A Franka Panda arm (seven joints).
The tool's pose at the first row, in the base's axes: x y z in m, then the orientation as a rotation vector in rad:
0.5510, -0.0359, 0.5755, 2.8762, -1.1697, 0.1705
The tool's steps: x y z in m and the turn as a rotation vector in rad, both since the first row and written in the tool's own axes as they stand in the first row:
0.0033, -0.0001, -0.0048, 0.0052, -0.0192, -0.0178
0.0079, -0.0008, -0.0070, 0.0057, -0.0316, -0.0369
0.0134, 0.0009, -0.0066, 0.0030, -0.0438, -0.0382
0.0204, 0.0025, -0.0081, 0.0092, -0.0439, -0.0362
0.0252, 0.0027, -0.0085, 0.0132, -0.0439, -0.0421
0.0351, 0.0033, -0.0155, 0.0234, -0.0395, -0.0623
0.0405, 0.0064, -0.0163, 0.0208, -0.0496, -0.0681
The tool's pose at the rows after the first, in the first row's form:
0.5530, -0.0378, 0.5806, 2.8982, -1.1480, 0.1460
0.5565, -0.0403, 0.5834, 2.9136, -1.1219, 0.1280
0.5593, -0.0454, 0.5836, 2.9169, -1.1212, 0.1088
0.5630, -0.0513, 0.5858, 2.9213, -1.1256, 0.1126
0.5663, -0.0547, 0.5868, 2.9278, -1.1178, 0.1149
0.5723, -0.0615, 0.5948, -2.9429, 1.0888, -0.1269
0.5739, -0.0674, 0.5962, -2.9456, 1.0803, -0.1105

